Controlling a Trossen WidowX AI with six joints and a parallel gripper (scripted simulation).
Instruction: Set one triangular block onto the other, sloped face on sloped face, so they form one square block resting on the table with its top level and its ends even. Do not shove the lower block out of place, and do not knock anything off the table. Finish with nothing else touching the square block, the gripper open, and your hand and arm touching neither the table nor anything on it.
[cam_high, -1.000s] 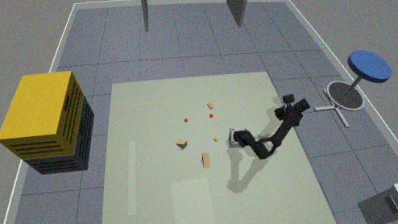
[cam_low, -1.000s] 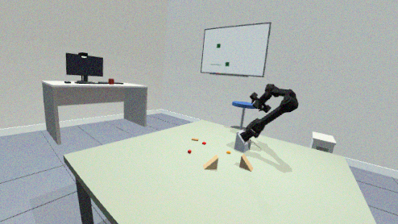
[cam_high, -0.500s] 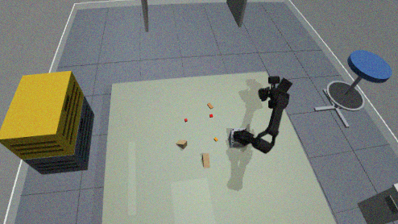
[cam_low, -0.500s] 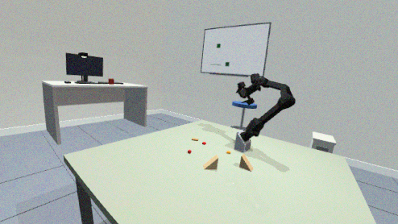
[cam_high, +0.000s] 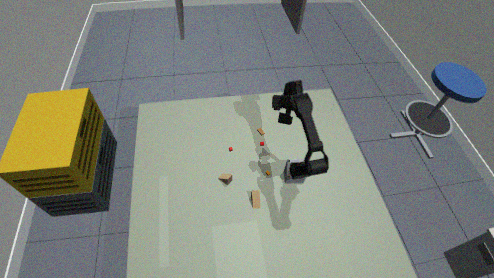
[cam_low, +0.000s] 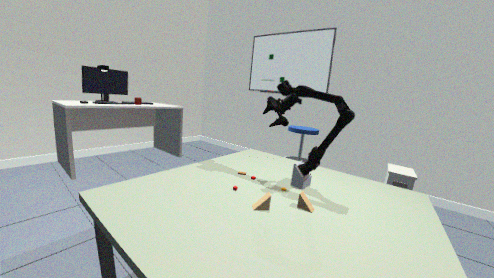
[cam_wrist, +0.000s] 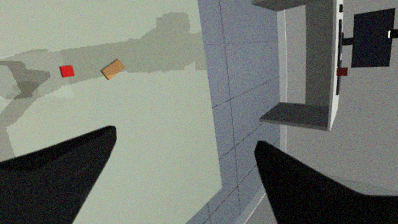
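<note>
My gripper tip is now 320 mm above the tan wooden triangular block, 280 mm short of it and 230 mm to the right of it. Round my gripper tip: red cube (330 mm below, 250 mm ahead, 30 mm to the left); then orange cube (330 mm below, 200 mm to the left, 60 mm ahead).
</note>
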